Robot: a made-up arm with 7 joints. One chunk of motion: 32 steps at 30 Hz.
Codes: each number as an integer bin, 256 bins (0 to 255) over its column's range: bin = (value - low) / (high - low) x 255, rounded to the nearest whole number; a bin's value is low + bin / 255 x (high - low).
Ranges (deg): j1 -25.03..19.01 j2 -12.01..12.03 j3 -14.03..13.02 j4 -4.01..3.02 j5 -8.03..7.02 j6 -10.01..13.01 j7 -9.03..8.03
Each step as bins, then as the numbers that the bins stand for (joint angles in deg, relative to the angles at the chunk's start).
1 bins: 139 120 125 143 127 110 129
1 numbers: -1.02 -0.70 -0.77 -0.07 -0.53 -0.08 -0.40
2 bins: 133 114 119 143 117 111 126
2 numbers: -2.06 -1.26 -1.41 -0.07 -1.12 0.01 -0.60
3 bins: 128 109 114 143 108 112 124
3 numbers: -2.92 -1.73 -1.94 -0.07 -1.66 0.10 -0.73
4 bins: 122 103 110 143 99 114 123
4 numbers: -3.96 -2.30 -2.36 -0.07 -2.19 0.28 -0.80
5 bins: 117 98 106 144 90 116 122
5 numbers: -4.82 -2.77 -2.79 -0.04 -2.72 0.46 -0.87
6 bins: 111 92 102 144 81 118 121
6 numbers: -5.86 -3.34 -3.21 -0.04 -3.25 0.64 -0.93
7 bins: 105 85 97 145 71 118 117
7 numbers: -6.90 -4.00 -3.74 -0.01 -3.84 0.64 -1.20
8 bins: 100 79 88 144 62 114 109
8 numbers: -7.76 -4.56 -4.70 -0.04 -4.37 0.28 -1.74
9 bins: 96 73 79 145 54 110 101
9 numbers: -8.45 -5.13 -5.65 -0.01 -4.84 -0.08 -2.27
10 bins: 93 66 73 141 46 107 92
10 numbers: -8.97 -5.79 -6.29 -0.12 -5.32 -0.35 -2.88
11 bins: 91 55 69 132 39 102 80
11 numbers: -9.31 -6.82 -6.71 -0.37 -5.73 -0.80 -3.68
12 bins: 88 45 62 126 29 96 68
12 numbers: -9.83 -7.77 -7.45 -0.54 -6.32 -1.34 -4.48
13 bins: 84 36 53 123 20 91 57
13 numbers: -10.52 -8.62 -8.41 -0.62 -6.85 -1.80 -5.22
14 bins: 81 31 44 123 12 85 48
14 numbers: -11.04 -9.09 -9.36 -0.62 -7.32 -2.34 -5.82
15 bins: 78 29 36 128 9 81 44
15 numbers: -11.56 -9.28 -10.21 -0.48 -7.50 -2.70 -6.09
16 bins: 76 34 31 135 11 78 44
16 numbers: -11.90 -8.80 -10.74 -0.29 -7.38 -2.97 -6.09
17 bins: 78 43 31 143 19 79 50
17 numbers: -11.56 -7.96 -10.74 -0.07 -6.91 -2.88 -5.68
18 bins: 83 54 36 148 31 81 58
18 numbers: -10.70 -6.92 -10.21 0.07 -6.20 -2.70 -5.15
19 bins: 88 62 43 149 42 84 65
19 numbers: -9.83 -6.16 -9.47 0.10 -5.55 -2.43 -4.68
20 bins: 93 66 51 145 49 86 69
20 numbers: -8.97 -5.79 -8.62 -0.01 -5.14 -2.25 -4.41
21 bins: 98 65 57 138 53 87 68
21 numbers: -8.10 -5.88 -7.98 -0.21 -4.90 -2.16 -4.48
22 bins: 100 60 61 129 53 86 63
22 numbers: -7.76 -6.35 -7.56 -0.45 -4.90 -2.25 -4.82
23 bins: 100 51 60 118 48 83 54
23 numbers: -7.76 -7.20 -7.67 -0.76 -5.20 -2.52 -5.42
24 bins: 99 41 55 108 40 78 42
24 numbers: -7.93 -8.14 -8.20 -1.03 -5.67 -2.97 -6.22
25 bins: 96 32 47 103 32 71 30
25 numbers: -8.45 -8.99 -9.04 -1.17 -6.14 -3.60 -7.02
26 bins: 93 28 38 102 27 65 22
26 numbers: -8.97 -9.37 -10.00 -1.20 -6.44 -4.14 -7.56
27 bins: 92 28 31 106 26 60 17
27 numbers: -9.14 -9.37 -10.74 -1.09 -6.50 -4.59 -7.89
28 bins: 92 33 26 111 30 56 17
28 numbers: -9.14 -8.90 -11.27 -0.95 -6.26 -4.95 -7.89
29 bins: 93 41 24 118 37 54 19
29 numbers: -8.97 -8.14 -11.48 -0.76 -5.85 -5.14 -7.76
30 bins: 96 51 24 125 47 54 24
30 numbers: -8.45 -7.20 -11.48 -0.56 -5.26 -5.14 -7.42
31 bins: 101 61 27 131 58 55 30
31 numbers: -7.59 -6.26 -11.17 -0.40 -4.61 -5.04 -7.02
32 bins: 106 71 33 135 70 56 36
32 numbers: -6.72 -5.32 -10.53 -0.29 -3.90 -4.95 -6.62
